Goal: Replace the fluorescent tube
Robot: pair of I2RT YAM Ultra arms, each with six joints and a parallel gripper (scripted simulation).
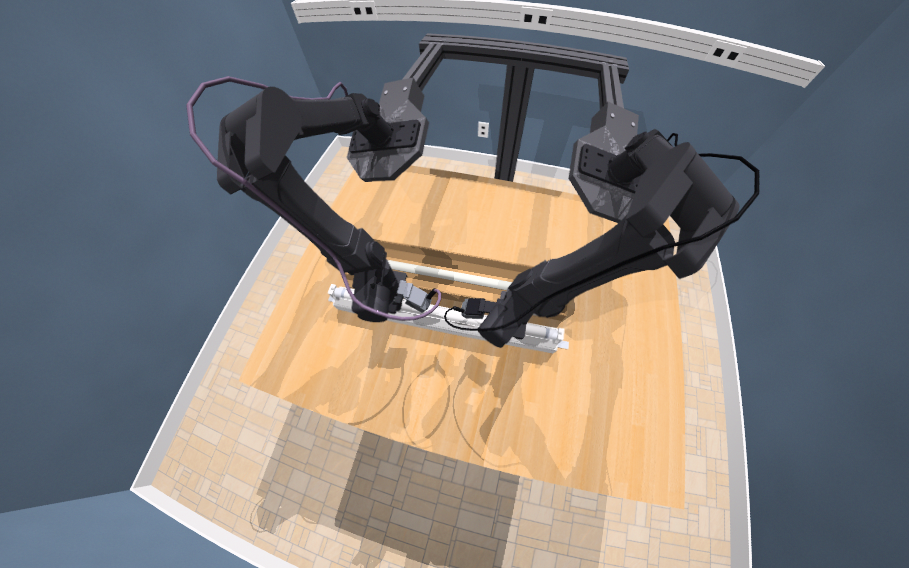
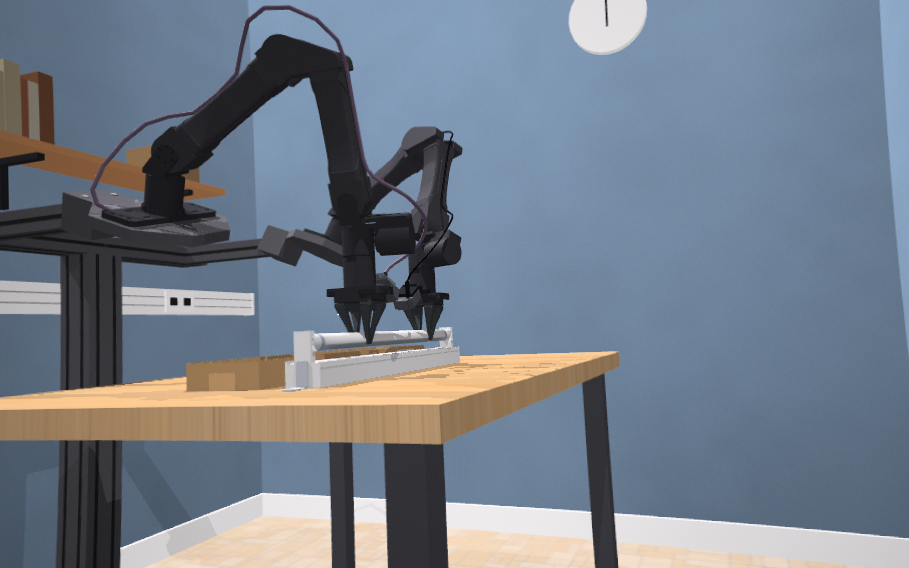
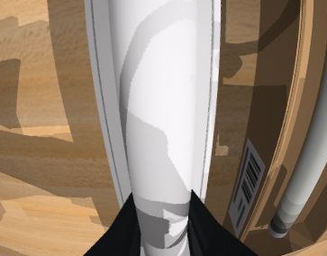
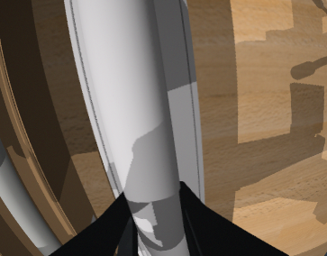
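Right now the LED tube is 120 mm to the left of my right hand. The rest, counted from my right hand: light fixture (120 mm to the left, 10 mm below); brown carton (140 mm behind, 120 mm to the left, 40 mm below); old fluorescent tube (140 mm behind, 120 mm to the left, 50 mm below).
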